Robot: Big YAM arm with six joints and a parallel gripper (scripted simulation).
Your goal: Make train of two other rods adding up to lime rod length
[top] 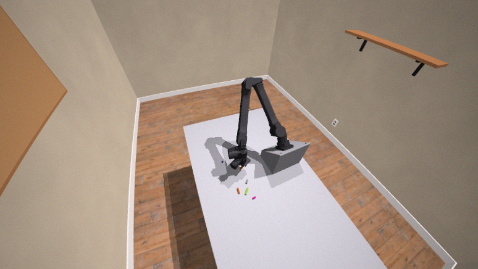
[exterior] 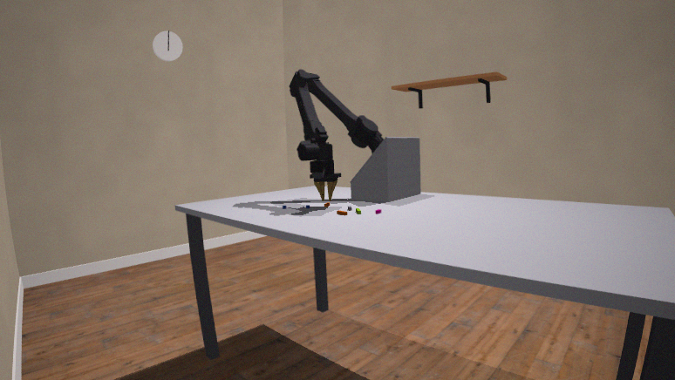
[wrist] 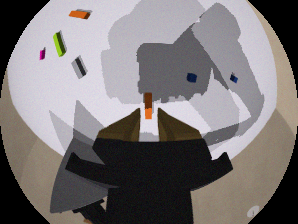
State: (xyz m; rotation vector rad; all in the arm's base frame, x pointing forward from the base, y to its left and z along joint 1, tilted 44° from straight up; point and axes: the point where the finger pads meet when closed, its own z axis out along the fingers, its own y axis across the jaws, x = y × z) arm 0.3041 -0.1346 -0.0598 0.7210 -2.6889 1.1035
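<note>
Now: hand 120 mm to the right of the grey rod, 20 mm above it and 10 mm short of it. The rest, counted from my hand: magenta rod 250 mm to the left, 20 mm below, 10 mm ahead; lime rod 190 mm to the left, 40 mm ahead, 20 mm below.
</note>
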